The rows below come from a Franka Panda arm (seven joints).
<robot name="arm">
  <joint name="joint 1" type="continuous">
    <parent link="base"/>
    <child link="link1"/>
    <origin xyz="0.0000 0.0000 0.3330"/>
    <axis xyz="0 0 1"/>
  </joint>
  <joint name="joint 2" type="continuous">
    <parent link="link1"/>
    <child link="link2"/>
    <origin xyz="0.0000 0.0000 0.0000" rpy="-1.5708 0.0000 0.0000"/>
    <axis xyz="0 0 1"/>
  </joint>
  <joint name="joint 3" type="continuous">
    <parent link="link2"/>
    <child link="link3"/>
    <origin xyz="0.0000 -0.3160 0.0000" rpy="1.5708 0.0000 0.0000"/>
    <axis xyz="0 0 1"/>
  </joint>
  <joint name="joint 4" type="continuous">
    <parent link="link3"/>
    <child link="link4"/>
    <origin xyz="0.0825 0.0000 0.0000" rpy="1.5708 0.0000 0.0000"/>
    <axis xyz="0 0 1"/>
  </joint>
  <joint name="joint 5" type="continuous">
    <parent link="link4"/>
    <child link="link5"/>
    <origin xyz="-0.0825 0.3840 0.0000" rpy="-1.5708 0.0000 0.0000"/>
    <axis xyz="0 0 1"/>
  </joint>
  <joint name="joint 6" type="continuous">
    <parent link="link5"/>
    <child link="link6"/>
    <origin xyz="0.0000 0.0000 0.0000" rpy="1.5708 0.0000 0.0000"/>
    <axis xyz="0 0 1"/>
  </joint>
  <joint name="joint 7" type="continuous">
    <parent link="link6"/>
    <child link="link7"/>
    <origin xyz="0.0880 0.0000 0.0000" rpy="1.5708 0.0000 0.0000"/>
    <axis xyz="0 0 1"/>
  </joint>
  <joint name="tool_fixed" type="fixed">
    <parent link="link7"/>
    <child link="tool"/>
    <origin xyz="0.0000 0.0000 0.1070"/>
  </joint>
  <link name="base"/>
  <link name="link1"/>
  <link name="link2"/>
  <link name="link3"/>
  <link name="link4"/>
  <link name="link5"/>
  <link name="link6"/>
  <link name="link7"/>
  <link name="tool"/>
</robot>
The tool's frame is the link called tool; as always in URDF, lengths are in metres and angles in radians. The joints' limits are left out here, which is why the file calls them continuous.
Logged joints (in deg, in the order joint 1, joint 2, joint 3, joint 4, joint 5, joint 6, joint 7), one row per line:
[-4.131, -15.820, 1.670, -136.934, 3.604, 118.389, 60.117]
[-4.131, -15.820, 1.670, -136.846, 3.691, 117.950, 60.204]
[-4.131, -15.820, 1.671, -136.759, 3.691, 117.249, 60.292]
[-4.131, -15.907, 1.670, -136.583, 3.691, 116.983, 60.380]
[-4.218, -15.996, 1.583, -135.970, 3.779, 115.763, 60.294]
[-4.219, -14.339, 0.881, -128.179, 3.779, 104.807, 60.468]
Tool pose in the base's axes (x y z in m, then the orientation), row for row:
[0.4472, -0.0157, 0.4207, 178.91, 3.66, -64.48]
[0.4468, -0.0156, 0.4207, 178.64, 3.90, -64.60]
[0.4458, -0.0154, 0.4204, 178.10, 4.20, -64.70]
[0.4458, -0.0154, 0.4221, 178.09, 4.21, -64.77]
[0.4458, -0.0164, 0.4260, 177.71, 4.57, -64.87]
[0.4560, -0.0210, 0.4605, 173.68, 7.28, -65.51]
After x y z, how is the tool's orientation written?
As angles about the fixed x, y, z axes (roll, pitch, yaw), in degrees.
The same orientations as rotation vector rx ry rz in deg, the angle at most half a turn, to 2 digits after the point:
[-151.33, 95.38, 5.74]
[-151.30, 95.56, 6.29]
[-151.46, 95.80, 7.14]
[-151.40, 95.90, 7.16]
[-151.41, 96.05, 7.96]
[150.04, -95.79, -14.84]

